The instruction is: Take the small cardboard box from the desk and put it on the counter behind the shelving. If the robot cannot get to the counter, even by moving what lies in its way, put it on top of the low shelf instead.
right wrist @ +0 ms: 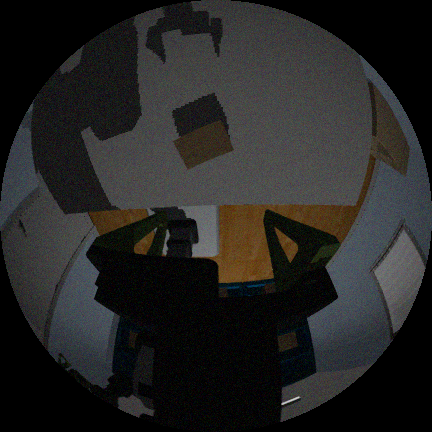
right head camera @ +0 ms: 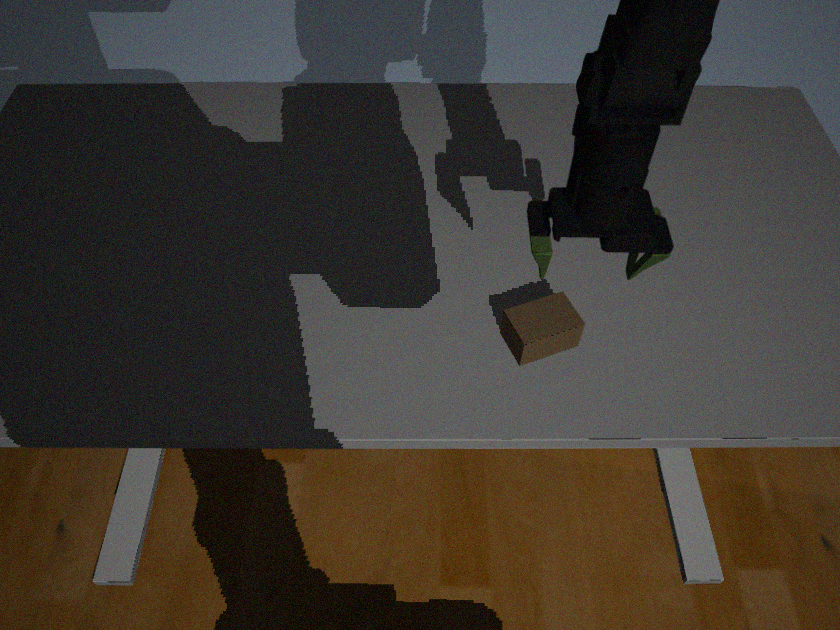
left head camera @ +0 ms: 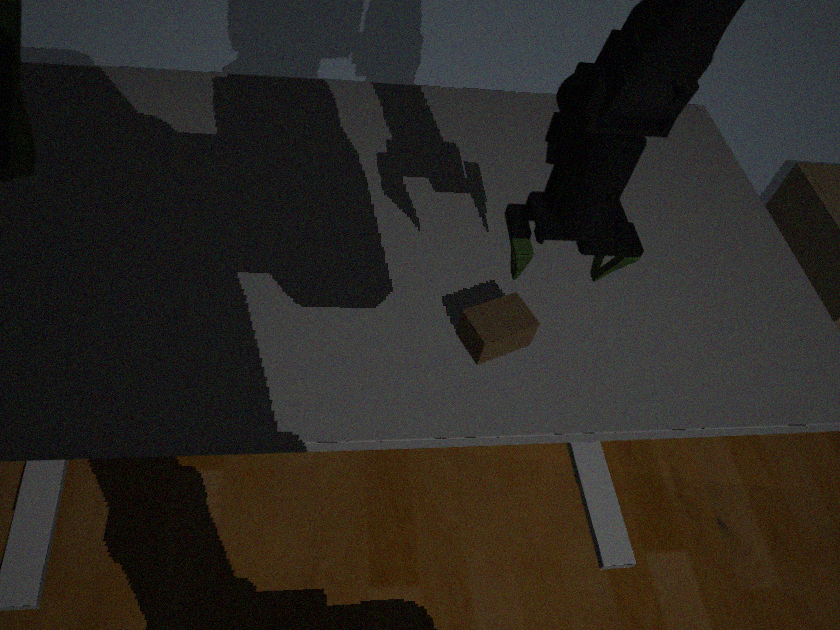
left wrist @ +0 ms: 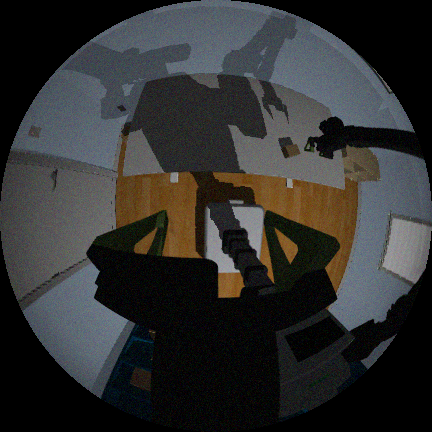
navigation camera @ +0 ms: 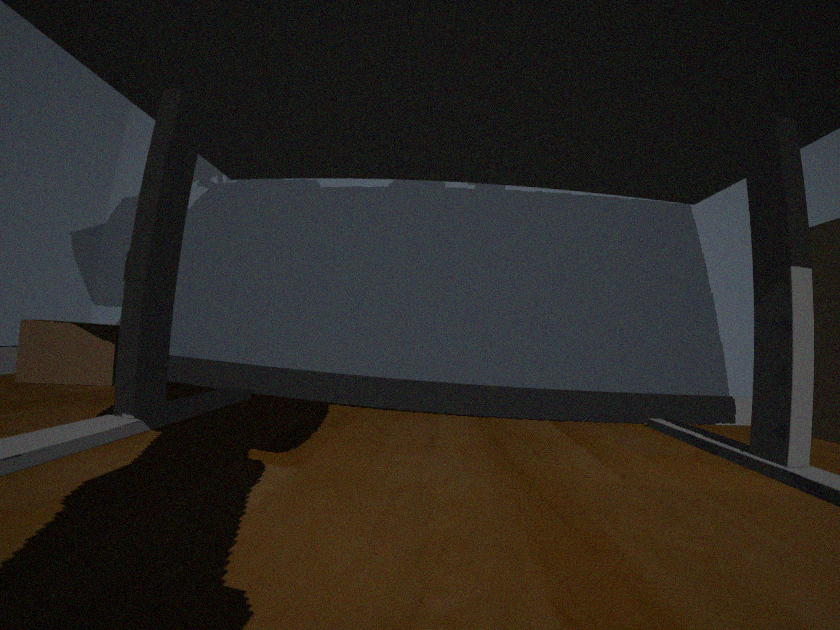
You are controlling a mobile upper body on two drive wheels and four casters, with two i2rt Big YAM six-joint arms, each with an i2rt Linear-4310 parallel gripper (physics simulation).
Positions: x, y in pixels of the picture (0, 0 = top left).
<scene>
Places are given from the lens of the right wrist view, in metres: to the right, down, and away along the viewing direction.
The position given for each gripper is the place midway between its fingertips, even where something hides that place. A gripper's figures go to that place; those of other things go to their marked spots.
right gripper (right wrist: 215, 214): 0.00, 0.00, 0.13
small cardboard box (right wrist: 211, 140): -0.01, -0.13, 0.21
desk (right wrist: 299, 119): 0.19, -0.21, 0.21
The marked spots on the desk and the small cardboard box are 0.21 m apart.
</scene>
